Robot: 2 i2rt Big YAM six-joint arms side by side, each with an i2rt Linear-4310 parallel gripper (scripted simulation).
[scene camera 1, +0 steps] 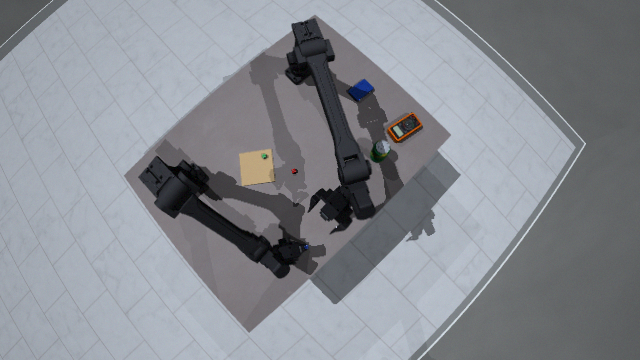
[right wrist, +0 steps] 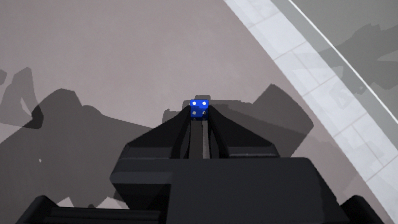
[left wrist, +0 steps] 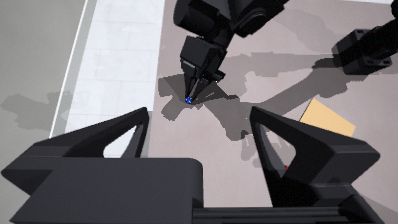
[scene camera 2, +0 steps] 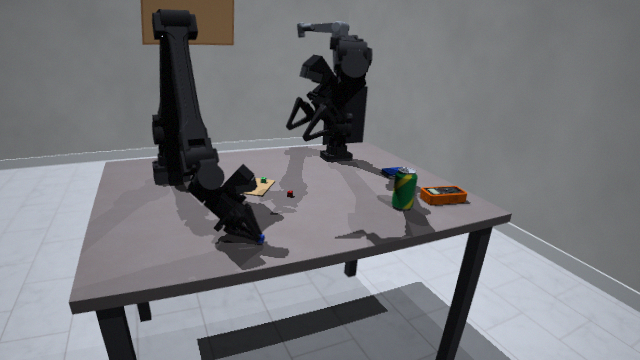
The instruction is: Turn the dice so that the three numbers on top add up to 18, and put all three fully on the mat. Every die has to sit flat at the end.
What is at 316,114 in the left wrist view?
A tan mat.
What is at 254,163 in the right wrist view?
The right gripper.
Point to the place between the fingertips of the right gripper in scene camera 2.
260,238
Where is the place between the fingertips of the left gripper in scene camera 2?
At 295,133
